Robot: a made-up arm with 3 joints. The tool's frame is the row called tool.
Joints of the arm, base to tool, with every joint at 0 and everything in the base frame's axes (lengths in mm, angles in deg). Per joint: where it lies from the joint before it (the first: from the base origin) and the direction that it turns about. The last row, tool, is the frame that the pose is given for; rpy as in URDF.
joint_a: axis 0.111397 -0.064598 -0.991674 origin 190 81 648
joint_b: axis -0.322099 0.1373 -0.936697 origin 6 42 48
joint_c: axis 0 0 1 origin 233 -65 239
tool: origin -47 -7 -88 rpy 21.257 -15.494 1.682
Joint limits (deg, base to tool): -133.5..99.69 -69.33..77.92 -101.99..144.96
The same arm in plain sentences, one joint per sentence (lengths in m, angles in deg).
The arm has three revolute joints in a row. What follows holds with every joint at zero, and every direction is one of the base frame's. The first joint lies 0.19 m along +x and 0.081 m along +y and 0.648 m along +z from the base frame's origin and turns about the direction (0.111397, -0.064598, -0.991674), from -133.5 to 99.69 deg. The second joint lies 0.006 m along +x and 0.042 m along +y and 0.048 m along +z from the first joint and turns about the direction (-0.322099, 0.1373, -0.936697), from -69.33 to 77.92 deg. The third joint lies 0.233 m along +x and 0.065 m along -y and 0.239 m along +z from the second joint and turns about +z, from -101.99 to 144.96 deg. The tool frame, which is the frame that the pose is given for, lies 0.047 m along -x and 0.007 m along -y and 0.088 m along -z from the third joint; its axes are the base frame's turned by roll 21.26, pitch -15.49 and yaw 1.68 deg (as in URDF: about the fixed x, then y, then z).
